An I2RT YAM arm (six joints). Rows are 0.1 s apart.
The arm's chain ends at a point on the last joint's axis. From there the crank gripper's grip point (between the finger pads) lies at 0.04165 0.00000 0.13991 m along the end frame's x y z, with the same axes.
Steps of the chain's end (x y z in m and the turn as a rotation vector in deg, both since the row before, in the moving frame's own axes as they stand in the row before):
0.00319, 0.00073, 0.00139, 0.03, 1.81, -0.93
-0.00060, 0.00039, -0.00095, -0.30, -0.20, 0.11
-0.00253, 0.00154, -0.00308, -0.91, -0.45, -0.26
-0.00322, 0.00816, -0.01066, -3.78, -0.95, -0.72
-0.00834, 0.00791, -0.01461, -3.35, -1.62, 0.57
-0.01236, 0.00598, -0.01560, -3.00, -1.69, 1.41
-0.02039, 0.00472, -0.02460, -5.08, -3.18, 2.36
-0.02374, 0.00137, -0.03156, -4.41, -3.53, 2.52
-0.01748, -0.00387, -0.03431, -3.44, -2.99, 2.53
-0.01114, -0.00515, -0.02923, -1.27, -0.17, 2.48
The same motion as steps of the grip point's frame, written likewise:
0.00758, -0.00005, 0.00000, 0.03, 1.81, -0.93
-0.00109, 0.00120, -0.00081, -0.30, -0.20, 0.11
-0.00363, 0.00358, -0.00277, -0.91, -0.45, -0.26
-0.00549, 0.01690, -0.01028, -3.78, -0.95, -0.72
-0.01235, 0.01651, -0.01374, -3.35, -1.62, 0.57
-0.01660, 0.01431, -0.01465, -3.00, -1.69, 1.41
-0.02849, 0.01875, -0.02313, -5.08, -3.18, 2.36
-0.03270, 0.01386, -0.02975, -4.41, -3.53, 2.52
-0.02505, 0.00626, -0.03264, -3.44, -2.99, 2.53
-0.01166, -0.00026, -0.02916, -1.27, -0.17, 2.48

